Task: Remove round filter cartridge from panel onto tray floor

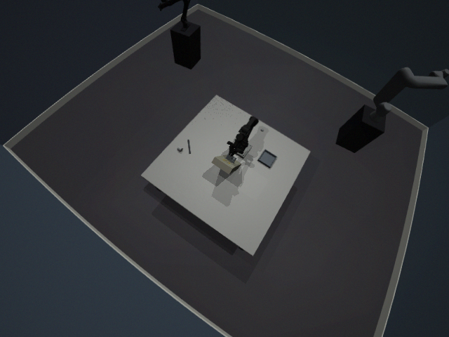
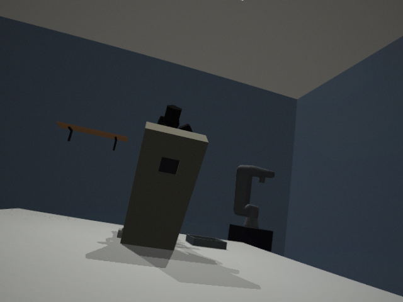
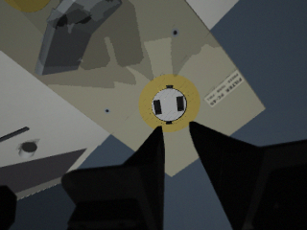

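Now: the round filter cartridge 6 cm ahead of my gripper tip, 4 cm below it and 1 cm to the right of it. Also, from my gripper tip: square tray: 33 cm to the left, 32 cm behind, 31 cm below; then small white piece: 52 cm to the right, 30 cm below, 3 cm ahead.
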